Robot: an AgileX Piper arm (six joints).
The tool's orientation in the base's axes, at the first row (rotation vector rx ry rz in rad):
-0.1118 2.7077 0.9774
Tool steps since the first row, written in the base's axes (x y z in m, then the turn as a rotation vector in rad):
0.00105 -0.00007 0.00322 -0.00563 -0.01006 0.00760
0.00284 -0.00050 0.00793 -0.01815 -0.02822 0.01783
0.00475 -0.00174 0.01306 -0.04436 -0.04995 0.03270
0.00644 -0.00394 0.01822 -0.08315 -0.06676 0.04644
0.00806 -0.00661 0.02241 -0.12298 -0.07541 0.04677
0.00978 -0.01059 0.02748 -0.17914 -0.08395 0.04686
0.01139 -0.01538 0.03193 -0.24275 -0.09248 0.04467
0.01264 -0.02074 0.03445 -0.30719 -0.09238 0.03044
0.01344 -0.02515 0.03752 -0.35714 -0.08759 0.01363
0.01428 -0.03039 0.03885 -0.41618 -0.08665 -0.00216
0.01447 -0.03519 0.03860 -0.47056 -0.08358 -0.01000
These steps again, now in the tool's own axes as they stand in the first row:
-0.00188 0.00177 -0.00220 0.00323 -0.00217 -0.01325
-0.00487 0.00406 -0.00557 0.01226 -0.00786 -0.03510
-0.00811 0.00596 -0.00974 0.03317 -0.01126 -0.06561
-0.01115 0.00718 -0.01460 0.06659 -0.00957 -0.09488
-0.01388 0.00745 -0.01905 0.10473 -0.00969 -0.10925
-0.01696 0.00724 -0.02496 0.15867 -0.00728 -0.12691
-0.01978 0.00603 -0.03096 0.22039 -0.00508 -0.14449
-0.02174 0.00326 -0.03596 0.28628 -0.00352 -0.14784
-0.02340 0.00163 -0.04087 0.33898 -0.00225 -0.14316
-0.02465 -0.00173 -0.04501 0.40010 -0.00187 -0.14365
-0.02484 -0.00561 -0.04784 0.45463 0.00431 -0.14766

